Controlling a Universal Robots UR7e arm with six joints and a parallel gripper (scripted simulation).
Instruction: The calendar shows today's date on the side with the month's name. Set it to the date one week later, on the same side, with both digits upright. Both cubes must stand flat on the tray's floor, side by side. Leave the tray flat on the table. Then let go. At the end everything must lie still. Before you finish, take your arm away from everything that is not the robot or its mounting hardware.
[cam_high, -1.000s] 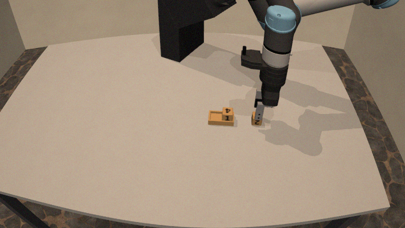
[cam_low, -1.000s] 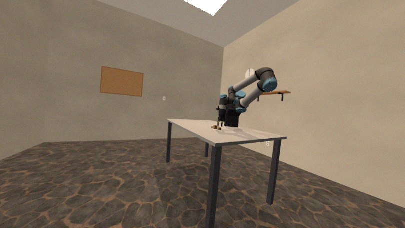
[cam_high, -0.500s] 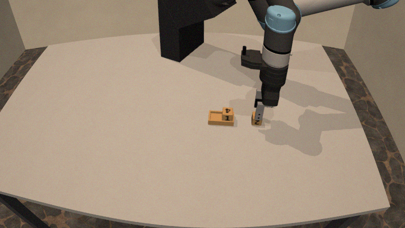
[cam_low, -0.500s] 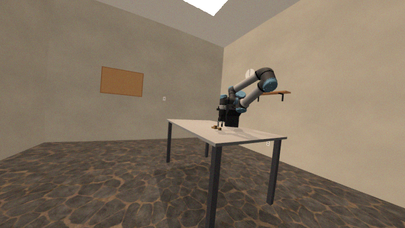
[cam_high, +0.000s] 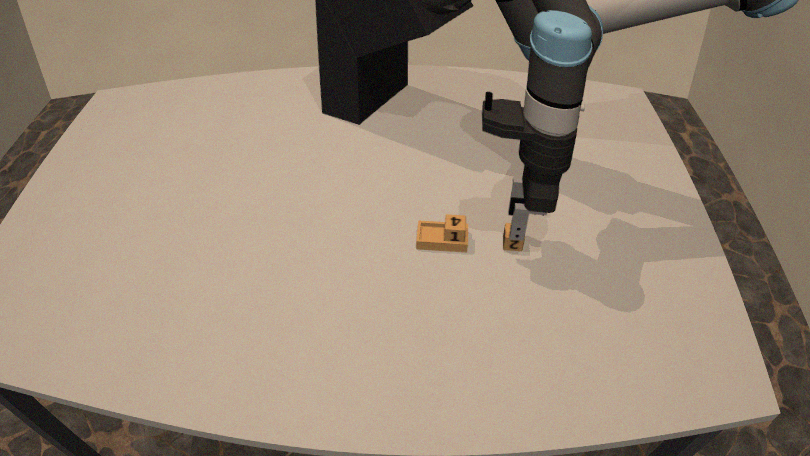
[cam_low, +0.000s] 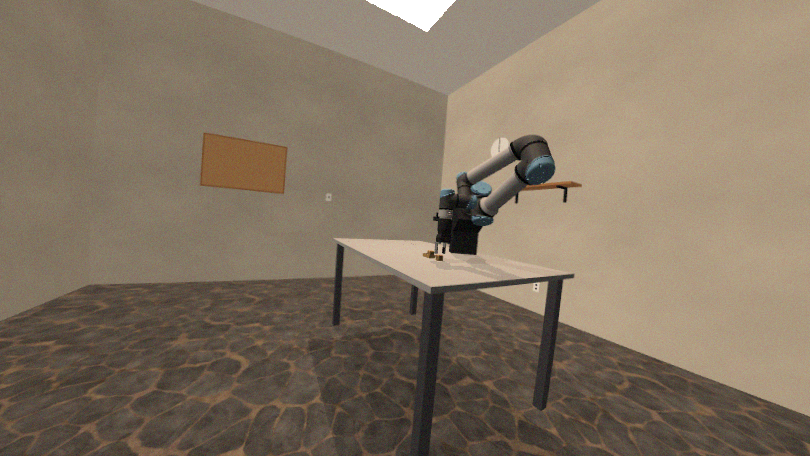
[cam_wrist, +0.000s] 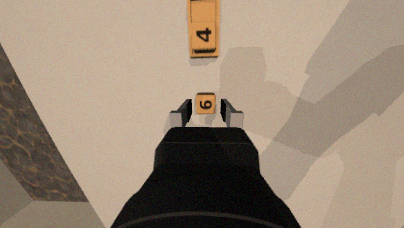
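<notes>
Now: the cube 4 cm below my hand. Round my hand: orange tray: 3 cm ahead, 10 cm to the right, 5 cm below.
</notes>
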